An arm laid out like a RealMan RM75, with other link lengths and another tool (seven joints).
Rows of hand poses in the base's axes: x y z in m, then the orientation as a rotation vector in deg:
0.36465, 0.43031, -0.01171, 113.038, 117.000, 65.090
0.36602, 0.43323, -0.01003, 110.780, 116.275, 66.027
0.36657, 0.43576, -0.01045, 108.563, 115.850, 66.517
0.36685, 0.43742, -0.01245, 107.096, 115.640, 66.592
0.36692, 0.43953, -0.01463, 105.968, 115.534, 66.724
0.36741, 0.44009, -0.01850, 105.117, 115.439, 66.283
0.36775, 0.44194, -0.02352, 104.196, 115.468, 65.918
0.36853, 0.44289, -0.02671, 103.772, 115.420, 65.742
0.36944, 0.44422, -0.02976, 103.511, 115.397, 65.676
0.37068, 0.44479, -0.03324, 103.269, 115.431, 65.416
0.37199, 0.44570, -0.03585, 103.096, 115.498, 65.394
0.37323, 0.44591, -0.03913, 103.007, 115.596, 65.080
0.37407, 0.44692, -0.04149, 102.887, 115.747, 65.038
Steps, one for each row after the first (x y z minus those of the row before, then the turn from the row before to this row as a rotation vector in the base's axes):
0.00137, 0.00292, 0.00168, -0.465, -1.997, 0.139
0.00055, 0.00253, -0.00042, -0.681, -1.752, 0.272
0.00028, 0.00166, -0.00200, -0.602, -1.083, 0.192
0.00007, 0.00211, -0.00218, -0.401, -0.818, 0.205
0.00049, 0.00056, -0.00387, -0.673, -0.535, 0.040
0.00034, 0.00185, -0.00502, -0.634, -0.530, 0.157
0.00078, 0.00095, -0.00319, -0.305, -0.273, 0.031
0.00091, 0.00133, -0.00305, -0.158, -0.172, 0.033
0.00124, 0.00057, -0.00348, -0.276, -0.098, 0.026
0.00131, 0.00091, -0.00261, -0.079, -0.075, 0.081
0.00124, 0.00021, -0.00328, -0.240, 0.044, 0.020
0.00084, 0.00101, -0.00236, -0.059, 0.006, 0.120

